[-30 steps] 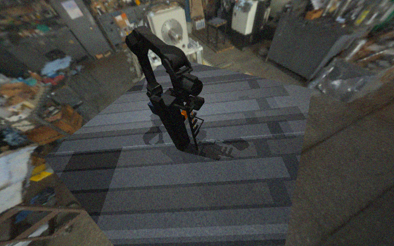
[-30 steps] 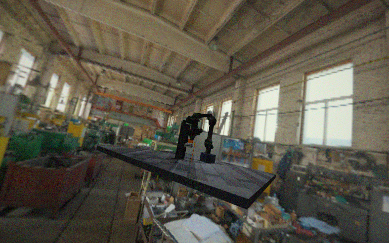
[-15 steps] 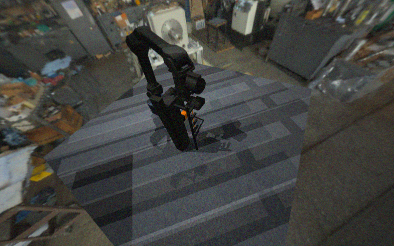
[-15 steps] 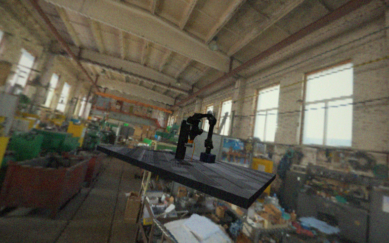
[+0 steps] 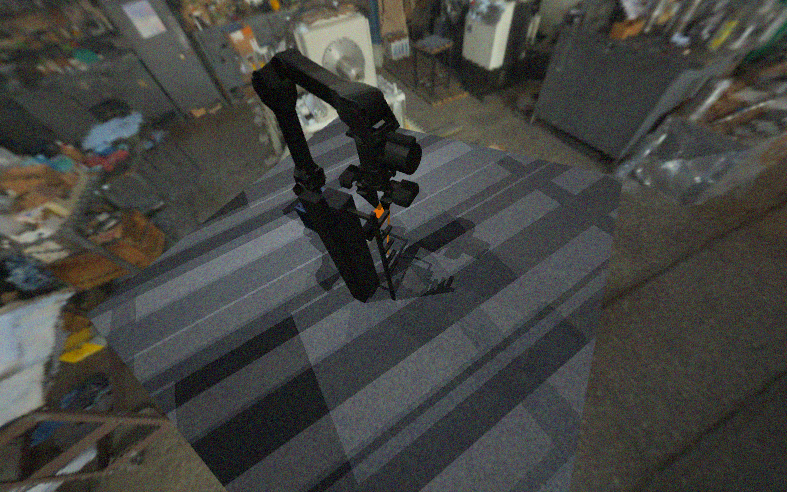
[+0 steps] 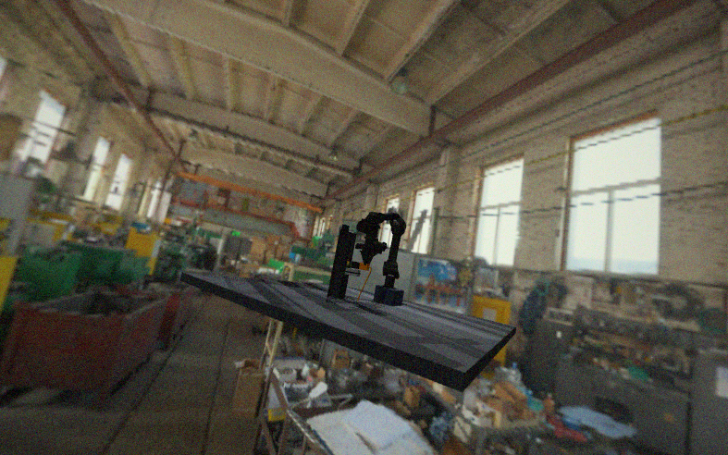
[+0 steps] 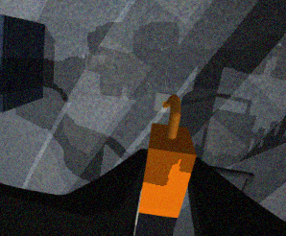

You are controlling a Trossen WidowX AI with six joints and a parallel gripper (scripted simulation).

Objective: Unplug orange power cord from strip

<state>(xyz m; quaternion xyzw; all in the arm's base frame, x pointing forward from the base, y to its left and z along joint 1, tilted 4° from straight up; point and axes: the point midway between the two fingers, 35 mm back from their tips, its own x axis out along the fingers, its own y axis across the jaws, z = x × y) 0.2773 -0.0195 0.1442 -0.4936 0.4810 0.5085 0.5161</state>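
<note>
My gripper tip is 30 mm to the left of the orange plug.
</note>
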